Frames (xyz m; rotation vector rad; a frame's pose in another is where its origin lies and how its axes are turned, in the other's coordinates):
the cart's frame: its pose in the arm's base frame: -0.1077 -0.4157 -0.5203 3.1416 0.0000 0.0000
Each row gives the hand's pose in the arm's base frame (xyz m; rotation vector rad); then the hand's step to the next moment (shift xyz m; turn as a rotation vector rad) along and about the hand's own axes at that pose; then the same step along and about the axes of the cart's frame.
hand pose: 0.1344 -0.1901 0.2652 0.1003 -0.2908 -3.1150
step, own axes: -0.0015 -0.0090 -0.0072 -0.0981 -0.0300 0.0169
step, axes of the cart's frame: 0.0019 -0.0075 0.0086 0.0966 -0.0343 -0.0172
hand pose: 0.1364 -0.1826 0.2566 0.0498 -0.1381 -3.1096
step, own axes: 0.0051 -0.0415 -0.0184 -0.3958 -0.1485 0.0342
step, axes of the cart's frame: -0.0056 -0.0395 0.0222 0.3903 -0.1627 -0.0330
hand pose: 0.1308 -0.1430 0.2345 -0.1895 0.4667 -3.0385
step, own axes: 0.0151 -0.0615 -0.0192 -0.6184 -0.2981 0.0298
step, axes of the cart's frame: -0.0201 -0.0630 -0.0021 0.6039 -0.3242 -0.0491
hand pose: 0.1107 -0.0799 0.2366 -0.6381 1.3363 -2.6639
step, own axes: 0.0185 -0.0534 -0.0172 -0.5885 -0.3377 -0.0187
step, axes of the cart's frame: -0.0184 -0.0406 -0.0388 0.5611 -0.3766 -0.0642
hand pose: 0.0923 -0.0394 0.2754 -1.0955 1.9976 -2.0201
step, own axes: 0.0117 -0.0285 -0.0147 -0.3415 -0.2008 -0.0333
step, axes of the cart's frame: -0.0050 -0.0099 -0.0323 0.3154 -0.2379 -0.0442
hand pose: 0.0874 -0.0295 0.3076 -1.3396 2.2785 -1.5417
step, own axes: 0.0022 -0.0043 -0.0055 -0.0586 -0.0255 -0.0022
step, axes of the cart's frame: -0.0015 -0.0019 -0.0069 0.0504 -0.0393 0.0012
